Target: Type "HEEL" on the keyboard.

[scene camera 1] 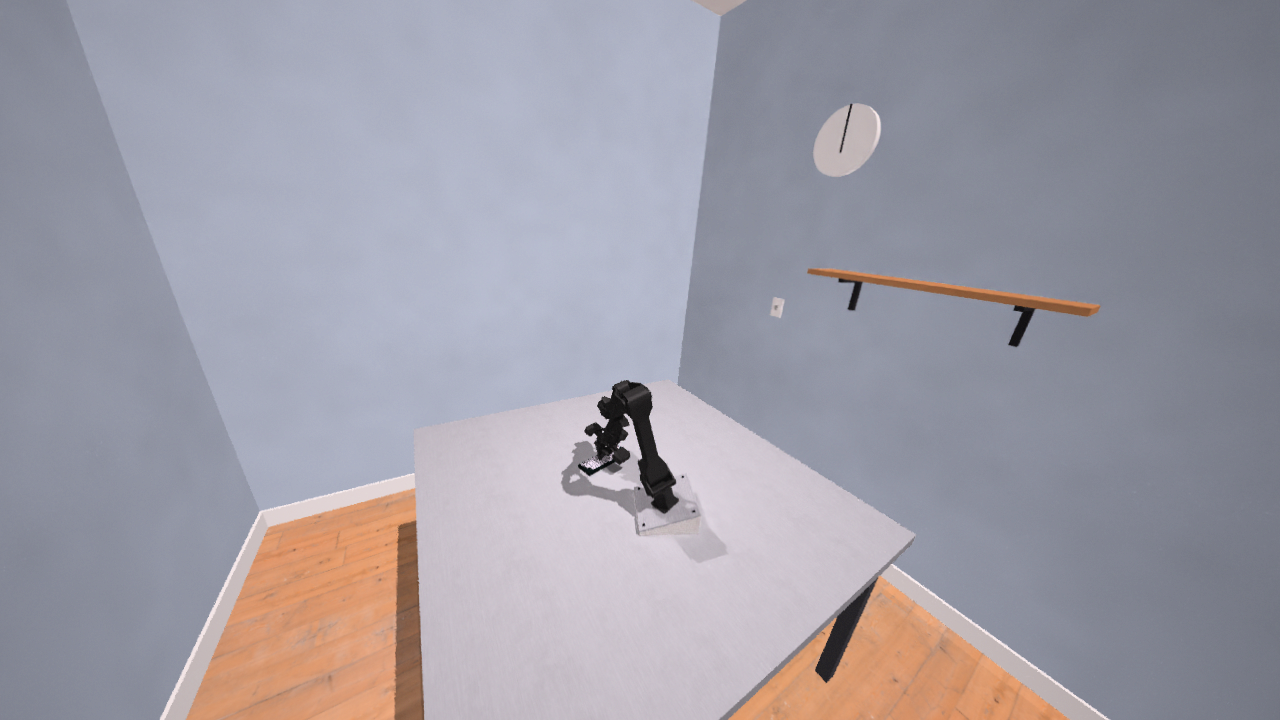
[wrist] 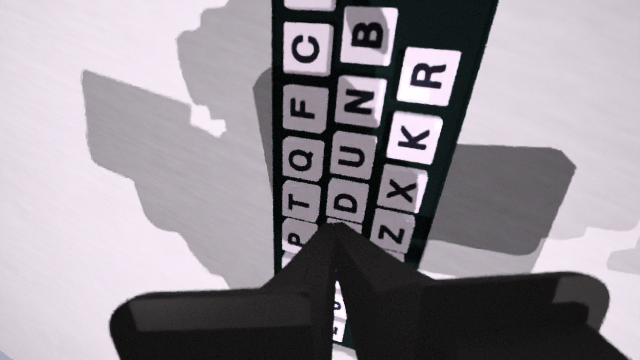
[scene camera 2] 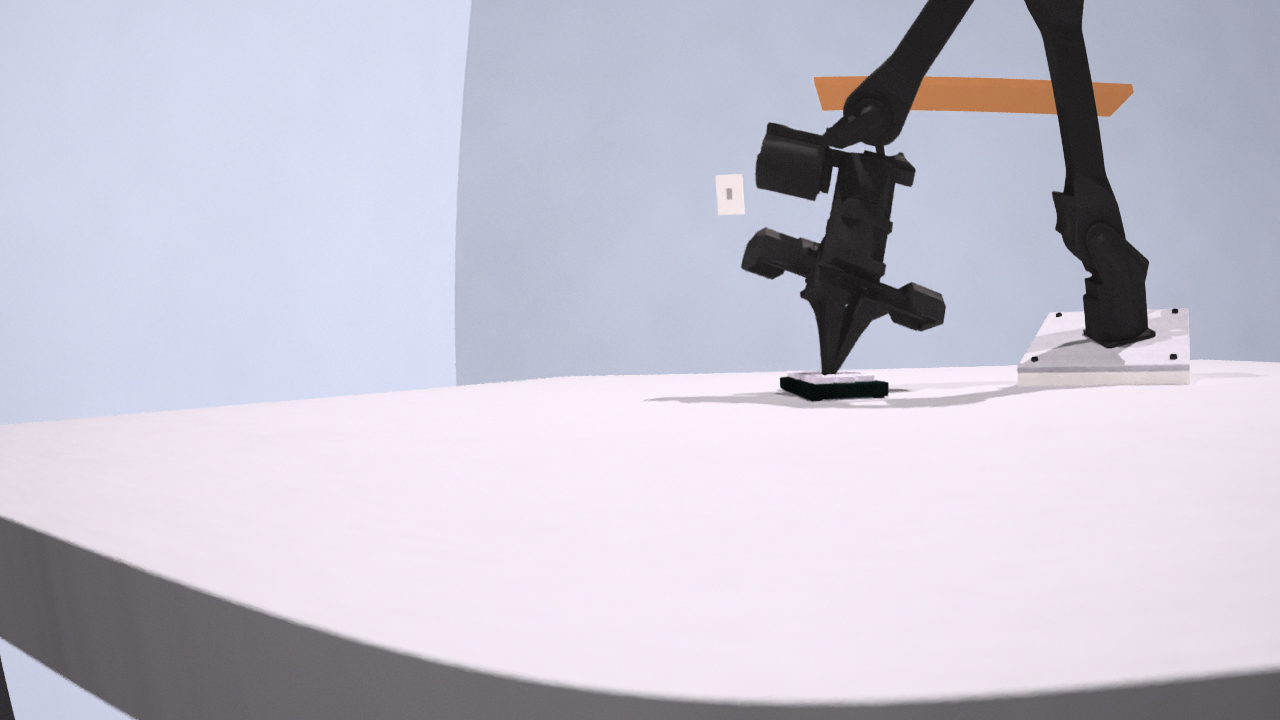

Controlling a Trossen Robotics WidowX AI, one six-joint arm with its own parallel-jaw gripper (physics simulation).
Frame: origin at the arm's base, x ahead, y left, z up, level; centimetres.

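Seen in the pictures: gripper, fingertip midpoint: (scene camera 1: pixel 599 459) (wrist: pixel 333 232); arm's base at its link origin: (scene camera 1: pixel 665 502) (scene camera 2: pixel 1118 334).
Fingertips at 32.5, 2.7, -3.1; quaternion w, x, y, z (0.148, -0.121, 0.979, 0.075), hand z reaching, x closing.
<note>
Offsets run from my fingertips to a thing's top centre, as dx, dy, dz. Level surfaces: height alone.
The small dark green keyboard {-0.1, -2.2, +0.3} (scene camera 1: pixel 583 468) (scene camera 2: pixel 832 391) (wrist: pixel 430 25) with white lettered keys lies flat on the table. In the wrist view its rows run away from me, with the D key {-0.2, -1.7, +0.3} (wrist: pixel 346 200), P key {+1.4, +0.8, +0.3} (wrist: pixel 295 239), Z key {-2.2, -1.0, +0.3} (wrist: pixel 391 234) and T key {+1.6, -1.0, +0.3} (wrist: pixel 301 201) near the fingers. My gripper (scene camera 1: pixel 601 456) (scene camera 2: pixel 830 371) (wrist: pixel 333 232) is shut and empty, pointing down. Its tips are at or just above the key beyond D in the middle row, whose letter is hidden by the fingers. The H, E and L keys cannot be made out.
The arm's white base plate (scene camera 1: pixel 646 522) (scene camera 2: pixel 1047 358) is fixed on the grey table {dz -1.5} (scene camera 1: pixel 537 608) (scene camera 2: pixel 537 537). An orange shelf (scene camera 1: pixel 948 290) (scene camera 2: pixel 975 95), a round clock (scene camera 1: pixel 827 147) and a wall switch (scene camera 1: pixel 776 307) (scene camera 2: pixel 729 194) are on the wall behind.
</note>
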